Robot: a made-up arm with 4 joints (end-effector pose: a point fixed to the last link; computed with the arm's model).
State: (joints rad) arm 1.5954 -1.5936 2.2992 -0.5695
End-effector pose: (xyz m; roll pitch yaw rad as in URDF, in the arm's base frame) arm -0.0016 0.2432 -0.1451 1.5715 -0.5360 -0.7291
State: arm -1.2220 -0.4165 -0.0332 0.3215
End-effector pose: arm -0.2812 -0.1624 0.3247 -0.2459 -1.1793 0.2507
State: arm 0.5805 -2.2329 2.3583 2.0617
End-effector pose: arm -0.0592 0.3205 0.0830 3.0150 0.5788 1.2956
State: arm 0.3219 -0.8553 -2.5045 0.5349
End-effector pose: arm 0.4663 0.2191 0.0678 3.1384 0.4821 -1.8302
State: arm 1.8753 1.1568 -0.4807 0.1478
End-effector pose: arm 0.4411 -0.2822 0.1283 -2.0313 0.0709 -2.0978
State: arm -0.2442 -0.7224 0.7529 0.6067
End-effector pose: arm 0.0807 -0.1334 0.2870 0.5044 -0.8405 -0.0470
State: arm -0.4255 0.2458 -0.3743 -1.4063
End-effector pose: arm -0.0434 -0.2902 0.4440 -0.0228 -0.1058 1.1809
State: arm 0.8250 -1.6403 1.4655 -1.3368
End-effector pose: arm 0.2202 0.1296 0.0028 -1.5289 -1.0562 -3.0536
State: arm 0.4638 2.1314 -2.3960 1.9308
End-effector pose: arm -0.3387 -0.2888 0.4178 -2.2630 -0.6814 2.7750
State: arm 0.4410 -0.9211 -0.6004 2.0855
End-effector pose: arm 0.3851 0.0974 0.3145 -0.9256 -0.0606 -1.0190
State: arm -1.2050 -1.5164 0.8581 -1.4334
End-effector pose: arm -0.1476 0.0908 0.3254 -1.1430 1.0802 2.8326
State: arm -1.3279 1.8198 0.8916 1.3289
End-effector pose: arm -0.2331 0.0171 -0.1604 0.6590 1.1302 2.9208
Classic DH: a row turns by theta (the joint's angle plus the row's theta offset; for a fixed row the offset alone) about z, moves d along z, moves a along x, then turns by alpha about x. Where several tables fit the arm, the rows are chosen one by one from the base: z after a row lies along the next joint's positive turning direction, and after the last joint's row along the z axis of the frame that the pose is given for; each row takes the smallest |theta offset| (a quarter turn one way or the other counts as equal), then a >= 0, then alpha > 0; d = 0 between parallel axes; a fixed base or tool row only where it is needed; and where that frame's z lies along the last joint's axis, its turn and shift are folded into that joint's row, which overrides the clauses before.
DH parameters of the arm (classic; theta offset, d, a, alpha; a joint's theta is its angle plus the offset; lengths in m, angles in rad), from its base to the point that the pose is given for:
base (fixed): 0 0.0565 0 -1.5708
joint 1: 0 0.0123 -0.056 -1.5708
joint 2: 0 -0.1941 0.2652 -1.5708
joint 3: 0 0.2208 -0.1134 1.5708
joint 4: -0.9511 0 -0.042 3.1416
tool (fixed): -0.9511 0.157 0 0

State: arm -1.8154 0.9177 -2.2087 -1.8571
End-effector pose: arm -0.1604 -0.4759 0.0393 -0.1087 -0.9001 2.3335
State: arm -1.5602 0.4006 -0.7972 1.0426
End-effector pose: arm -0.4137 -0.2924 0.1680 0.8417 0.0164 -1.2021
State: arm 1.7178 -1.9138 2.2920 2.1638
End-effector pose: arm -0.0111 0.2917 0.0208 -1.7613 0.6290 2.2554
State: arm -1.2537 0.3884 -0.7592 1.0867
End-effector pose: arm -0.3616 -0.2856 0.2846 0.5777 0.1218 -1.2666
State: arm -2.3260 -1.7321 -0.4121 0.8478
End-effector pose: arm -0.3848 0.2319 -0.1185 -2.6632 -0.7071 1.9025
